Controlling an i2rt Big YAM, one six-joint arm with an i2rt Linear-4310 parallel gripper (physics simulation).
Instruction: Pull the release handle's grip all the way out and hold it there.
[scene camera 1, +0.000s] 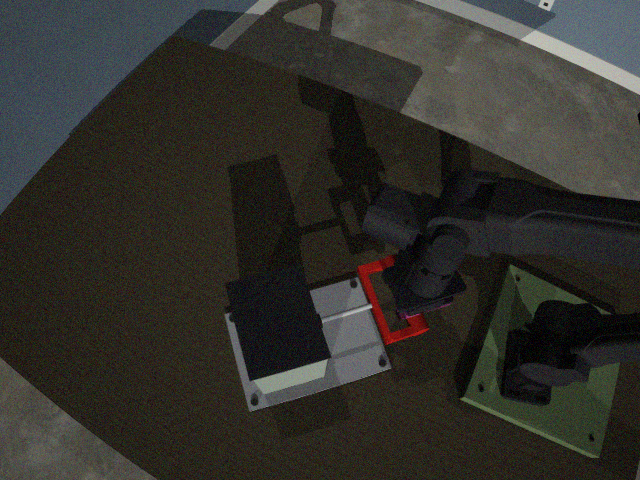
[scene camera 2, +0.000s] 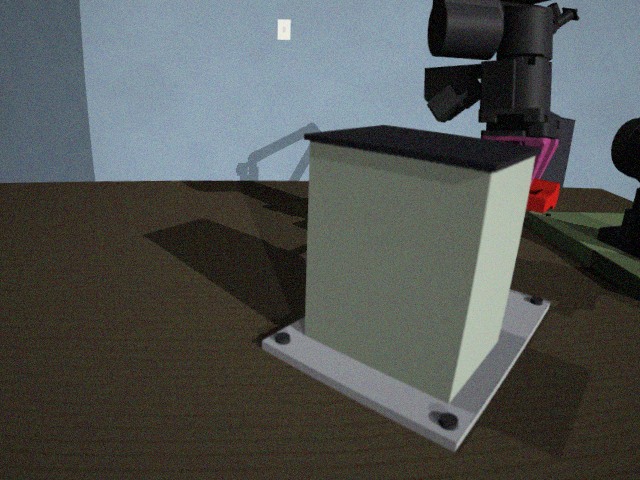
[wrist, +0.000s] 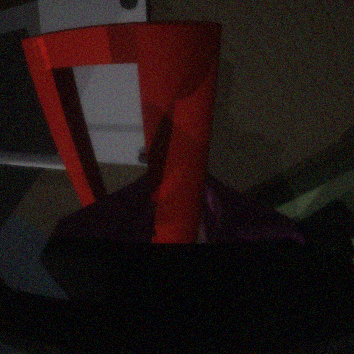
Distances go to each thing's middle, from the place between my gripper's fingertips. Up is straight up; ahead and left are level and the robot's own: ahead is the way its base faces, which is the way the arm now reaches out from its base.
I see my gripper 5 cm short of the red release handle grip (scene camera 1: 417, 325) and 2 cm below it. Also, from my hand: grey base plate (scene camera 2: 446, 424) 14 cm ahead, 8 cm below, 6 cm to the left.
